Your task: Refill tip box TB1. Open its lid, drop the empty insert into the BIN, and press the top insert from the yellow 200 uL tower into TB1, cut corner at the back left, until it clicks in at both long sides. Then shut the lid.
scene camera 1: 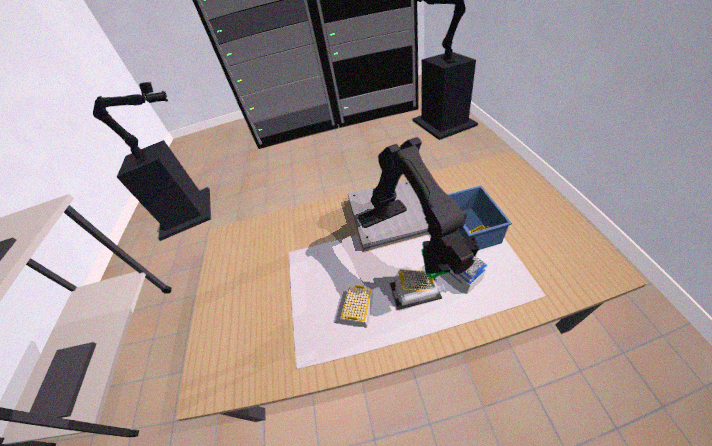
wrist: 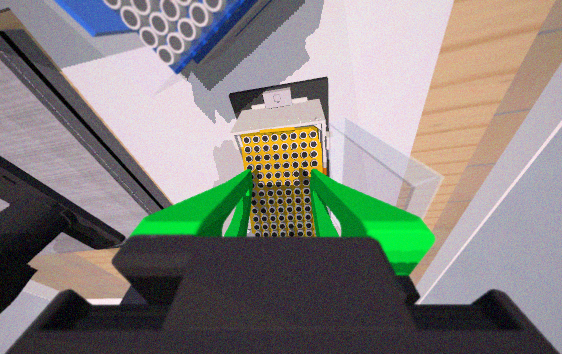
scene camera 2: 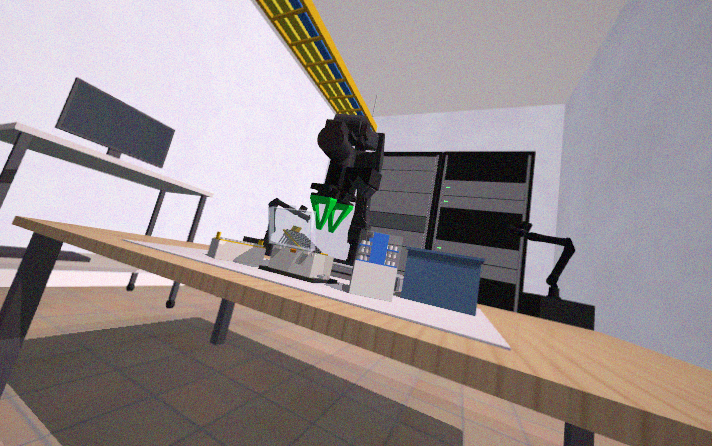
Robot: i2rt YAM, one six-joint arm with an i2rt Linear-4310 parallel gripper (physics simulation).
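Observation:
Tip box TB1 [scene camera 2: 295, 263] [wrist: 282, 118] stands on a dark base with its clear lid [scene camera 2: 279, 223] [wrist: 387, 162] open. A yellow insert [scene camera 1: 416, 279] [scene camera 2: 295, 237] [wrist: 282, 155] with holes sits in TB1, tilted and not level with the rim. My gripper [scene camera 1: 436, 274] [scene camera 2: 325, 230] [wrist: 281, 177] hangs over TB1, fingers partly apart; scene camera 2 shows no insert between them. The fingers and palm cover part of the insert in the wrist view. The yellow tower [scene camera 1: 355, 303] [scene camera 2: 234, 250] stands to the left. The blue BIN [scene camera 1: 491, 233] [scene camera 2: 440, 283] holds a yellow insert [scene camera 1: 477, 229].
A tower with a blue insert [scene camera 1: 467, 283] [scene camera 2: 374, 277] [wrist: 172, 30] stands close to TB1, between it and the BIN. The open lid rises beside my fingers. The white mat [scene camera 1: 325, 346] lies on the wooden table [scene camera 1: 236, 325].

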